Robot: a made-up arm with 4 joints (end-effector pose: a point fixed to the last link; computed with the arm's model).
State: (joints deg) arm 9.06 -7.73 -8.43 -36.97
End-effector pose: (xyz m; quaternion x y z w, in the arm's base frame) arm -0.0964 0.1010 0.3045 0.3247 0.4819 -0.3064 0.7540
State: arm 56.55 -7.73 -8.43 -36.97
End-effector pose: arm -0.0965 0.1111 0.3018 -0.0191 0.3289 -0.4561 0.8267
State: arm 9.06 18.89 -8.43 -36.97
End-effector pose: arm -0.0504 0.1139 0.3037 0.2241 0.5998 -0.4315 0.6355
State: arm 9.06 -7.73 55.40 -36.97
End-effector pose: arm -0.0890 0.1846 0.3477 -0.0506 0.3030 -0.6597 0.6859
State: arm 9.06 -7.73 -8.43 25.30
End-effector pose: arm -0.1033 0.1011 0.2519 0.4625 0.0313 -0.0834 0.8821
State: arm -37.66 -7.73 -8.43 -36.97
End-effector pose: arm -0.0968 0.0923 0.2991 0.6096 0.5528 -0.1083 0.5578
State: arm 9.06 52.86 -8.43 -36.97
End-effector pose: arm 0.0011 0.1222 0.2727 0.0790 0.7028 -0.5567 0.4358
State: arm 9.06 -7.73 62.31 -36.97
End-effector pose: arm -0.0859 0.1948 0.3465 -0.0924 0.2768 -0.6874 0.6650
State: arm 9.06 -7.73 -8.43 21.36
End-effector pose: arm -0.1046 0.1010 0.2552 0.4575 0.0616 -0.0990 0.8815
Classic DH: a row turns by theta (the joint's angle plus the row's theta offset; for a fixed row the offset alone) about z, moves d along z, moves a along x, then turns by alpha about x. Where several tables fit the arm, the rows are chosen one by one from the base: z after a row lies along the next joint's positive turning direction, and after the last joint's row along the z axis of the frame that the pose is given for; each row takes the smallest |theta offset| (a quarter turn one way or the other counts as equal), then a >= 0, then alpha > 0; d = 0 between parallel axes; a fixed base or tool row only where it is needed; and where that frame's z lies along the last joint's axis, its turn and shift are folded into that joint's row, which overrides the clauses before.
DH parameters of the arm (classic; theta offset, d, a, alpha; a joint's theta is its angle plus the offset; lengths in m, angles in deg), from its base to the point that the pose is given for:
base (fixed): 89.48 0.2855 0.1021 -86.39
joint 1: -86.63 0.0644 -0.0859 -74.73
joint 2: -13.75 0.1006 0.0624 57.78
joint 3: 0.23 -0.0613 0.0087 107.11
joint 4: 52.62 0.0877 0.0492 35.67
tool (fixed): 162.05 -0.0251 0 0

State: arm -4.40 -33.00 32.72 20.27
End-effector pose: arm -0.1555 0.1112 0.2830 0.3520 -0.1023 -0.1955 0.9096
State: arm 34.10 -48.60 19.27 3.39
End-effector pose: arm -0.1702 0.0784 0.2655 0.1819 -0.1126 -0.0897 0.9727
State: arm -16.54 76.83 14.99 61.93
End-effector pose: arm -0.0210 0.1366 0.2383 0.2500 0.4363 -0.1678 0.8479
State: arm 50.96 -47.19 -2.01 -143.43
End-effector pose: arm -0.0906 0.1130 0.3219 -0.1242 0.6238 -0.6811 0.3628
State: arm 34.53 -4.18 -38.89 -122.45
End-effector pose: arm -0.0152 0.0925 0.2844 -0.0687 0.8545 -0.4217 0.2953
